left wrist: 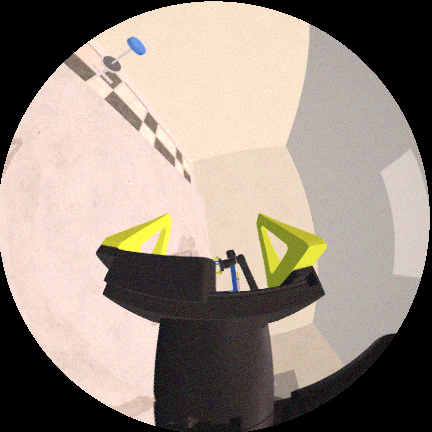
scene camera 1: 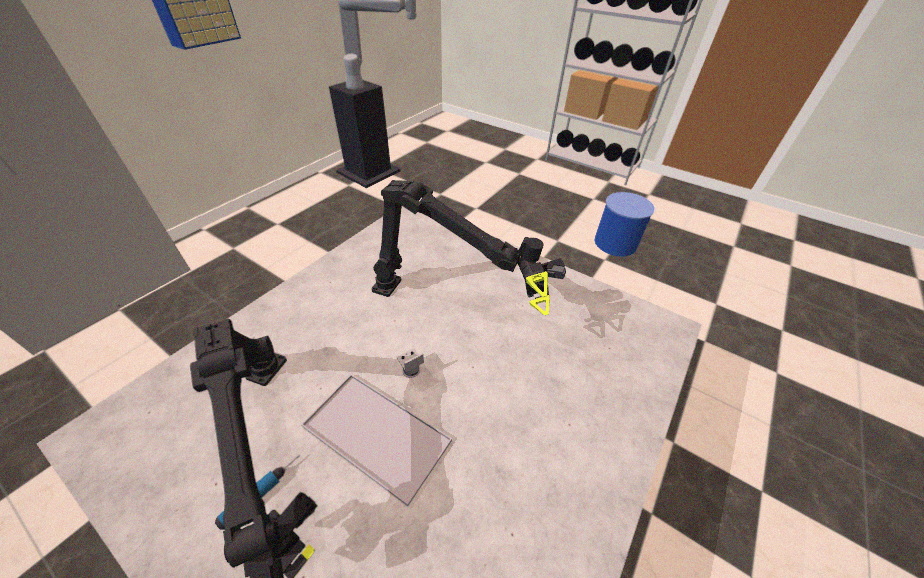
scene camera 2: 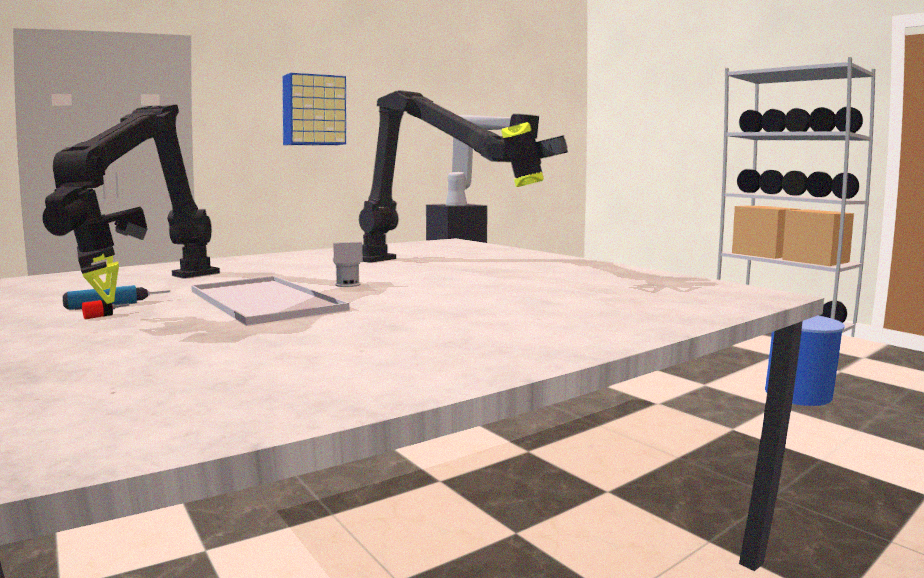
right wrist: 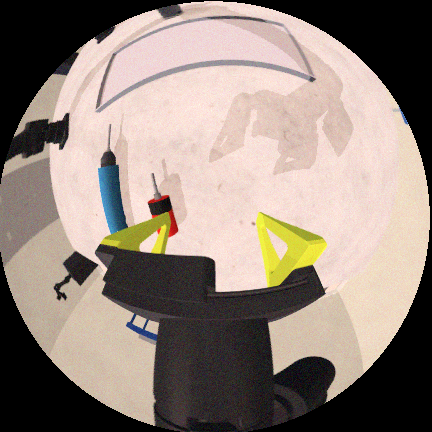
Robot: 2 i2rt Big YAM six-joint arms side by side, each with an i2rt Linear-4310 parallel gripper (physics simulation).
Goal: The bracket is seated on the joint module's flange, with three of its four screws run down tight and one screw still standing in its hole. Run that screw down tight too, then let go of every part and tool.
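Frame: origin at the left arm's base, x ahead, y left, z up, level; millimetres.
Seen in the pictures: left gripper, fingertip midpoint: [left wrist: 213,217] [scene camera 1: 545,306] [scene camera 2: 521,155]; right gripper, fingertip midpoint: [scene camera 2: 108,295] [right wrist: 213,216]; left arm's base at its link origin: [scene camera 1: 386,285] [scene camera 2: 374,259]; right arm's base at its link origin: [scene camera 1: 266,369] [scene camera 2: 196,274] [right wrist: 64,130].
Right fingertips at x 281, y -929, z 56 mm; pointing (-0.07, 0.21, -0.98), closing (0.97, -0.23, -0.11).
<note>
Pixels of each thing's top centre, then the offset from my right fingertips to it.
- joint module at its top centre: [scene camera 2: 347,259] [scene camera 1: 410,359] 586 mm left, 15 mm ahead, 8 mm up
- blue screwdriver at its top centre: [right wrist: 101,191] [scene camera 2: 116,287] [scene camera 1: 258,485] 73 mm left, 181 mm back, 15 mm down
- black driver at its top centre: [right wrist: 153,208] [scene camera 2: 105,299] 17 mm left, 83 mm back, 22 mm down
- shallow grey tray at its top centre: [scene camera 2: 262,293] [scene camera 1: 375,431] 336 mm left, 22 mm ahead, 40 mm down
The grey bracket [scene camera 1: 410,357] [scene camera 2: 347,252] sits on the joint module [scene camera 1: 409,372] [scene camera 2: 347,275], which stands upright behind the tray; its screws are too small to tell apart. A blue screwdriver [scene camera 1: 269,482] [scene camera 2: 124,295] [right wrist: 109,192] lies on the table, partly hidden by the right arm in scene camera 1. A shorter red and black driver [scene camera 2: 92,309] [right wrist: 172,227] lies beside it. My right gripper [scene camera 2: 107,294] [right wrist: 213,216] is open and empty above the table; the red driver shows near one finger. My left gripper [scene camera 1: 543,295] [scene camera 2: 522,155] [left wrist: 213,217] is open and empty, raised well away from the module.
A shallow grey tray [scene camera 1: 355,464] [scene camera 2: 293,314] [right wrist: 225,62] lies between the tools and the joint module. The right arm [scene camera 1: 231,436] reaches over the blue screwdriver in scene camera 1. A blue bin [scene camera 1: 620,228] [scene camera 2: 814,368] stands on the floor beyond the table.
</note>
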